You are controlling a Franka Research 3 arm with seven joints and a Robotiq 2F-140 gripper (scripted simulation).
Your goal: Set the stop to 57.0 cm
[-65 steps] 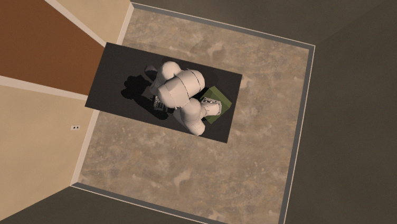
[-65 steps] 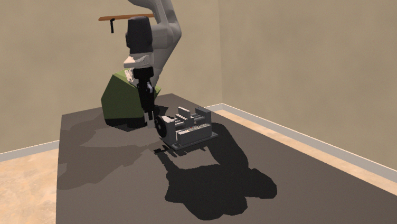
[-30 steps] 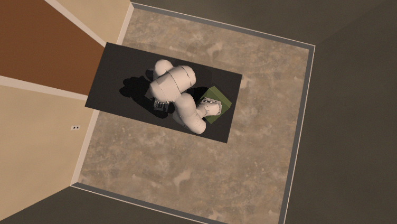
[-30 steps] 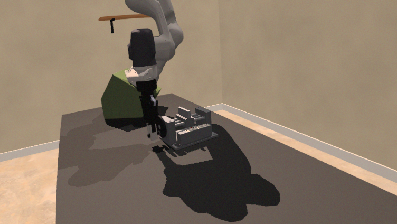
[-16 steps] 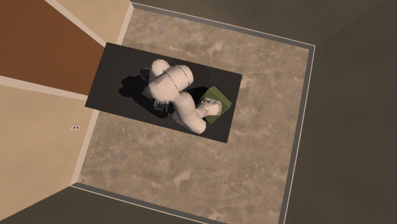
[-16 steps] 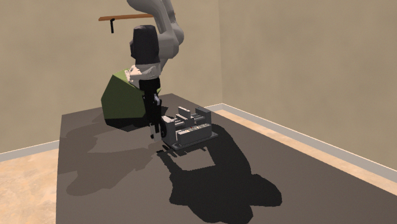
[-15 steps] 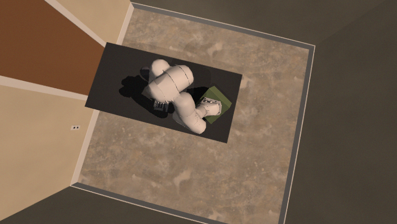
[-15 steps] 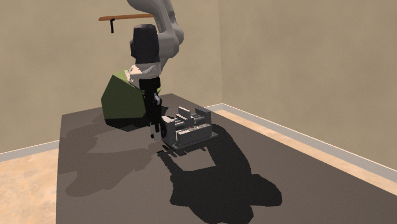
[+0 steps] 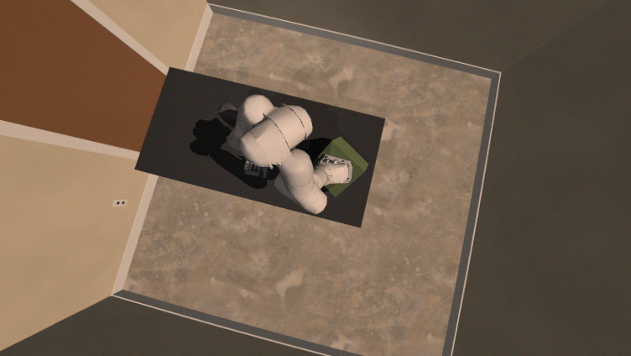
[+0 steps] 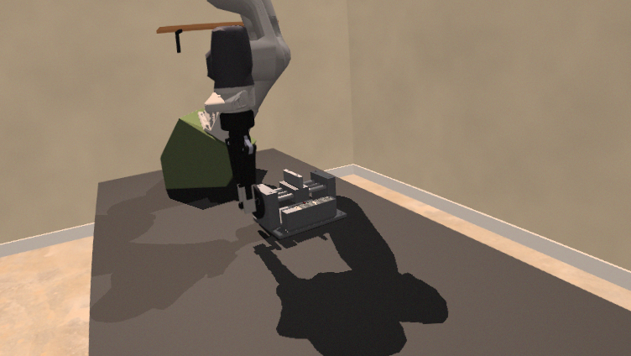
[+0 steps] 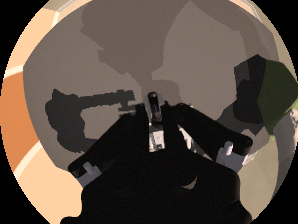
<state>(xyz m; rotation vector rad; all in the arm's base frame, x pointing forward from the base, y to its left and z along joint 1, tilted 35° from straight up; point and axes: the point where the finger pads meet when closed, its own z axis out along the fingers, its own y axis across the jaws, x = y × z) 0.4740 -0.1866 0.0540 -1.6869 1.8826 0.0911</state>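
My hand is 10 mm past the handwheel, 20 mm to the right of it and 20 mm above it. Also, from my hand: grey stop fixture 20 mm behind, 140 mm to the left, 10 mm below.
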